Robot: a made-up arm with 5 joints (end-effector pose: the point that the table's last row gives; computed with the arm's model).
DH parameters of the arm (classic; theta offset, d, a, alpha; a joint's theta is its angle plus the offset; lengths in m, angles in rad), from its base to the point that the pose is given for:
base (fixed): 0 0.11 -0.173 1.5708
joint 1: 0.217 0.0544 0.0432 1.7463
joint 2: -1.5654 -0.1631 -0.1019 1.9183
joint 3: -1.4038 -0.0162 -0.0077 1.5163
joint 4: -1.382 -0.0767 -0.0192 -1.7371
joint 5: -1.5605 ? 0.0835 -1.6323
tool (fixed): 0.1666 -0.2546 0 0
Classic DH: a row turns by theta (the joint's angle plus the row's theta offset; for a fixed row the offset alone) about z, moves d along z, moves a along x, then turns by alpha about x.
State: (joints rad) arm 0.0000 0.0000 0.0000 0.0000 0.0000
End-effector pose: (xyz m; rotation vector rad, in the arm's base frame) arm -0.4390 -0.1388 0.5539 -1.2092 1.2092 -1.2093
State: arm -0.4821 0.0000 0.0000 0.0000 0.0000
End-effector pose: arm -0.2029 -0.1388 0.6267 -1.5548 1.5548 -0.9413
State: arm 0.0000 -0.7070 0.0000 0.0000 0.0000
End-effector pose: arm -0.3871 -0.2721 0.5412 -1.4708 0.5401 -0.8467
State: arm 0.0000 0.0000 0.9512 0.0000 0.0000
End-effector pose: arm -0.4689 0.0453 0.3983 -1.8635 0.4782 -1.7749
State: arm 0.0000 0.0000 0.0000 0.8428 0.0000
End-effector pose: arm -0.5690 -0.1388 0.2339 -0.5694 0.5695 -1.4948
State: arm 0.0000 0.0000 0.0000 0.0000 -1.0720
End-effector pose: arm -0.3799 0.1248 0.5133 -0.3306 1.7949 -1.9407
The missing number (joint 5, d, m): 0.297
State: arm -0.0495 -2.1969 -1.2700 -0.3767 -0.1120
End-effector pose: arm 0.1580 0.0029 0.6411 -2.2571 0.2858 0.8576
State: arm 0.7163 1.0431 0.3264 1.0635 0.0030
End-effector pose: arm -0.4728 0.2131 -0.0023 0.2927 0.5148 -2.3279
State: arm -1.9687 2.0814 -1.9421 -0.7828 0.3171
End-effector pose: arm -0.0068 0.1977 0.4524 0.3184 2.2030 -2.0797
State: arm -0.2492 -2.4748 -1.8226 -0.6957 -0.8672
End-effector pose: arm 0.1601 0.2715 0.5651 -3.0190 0.4668 0.7221
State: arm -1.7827 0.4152 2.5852 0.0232 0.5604
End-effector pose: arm -0.1240 0.1260 0.3249 2.2028 1.2566 -1.3781
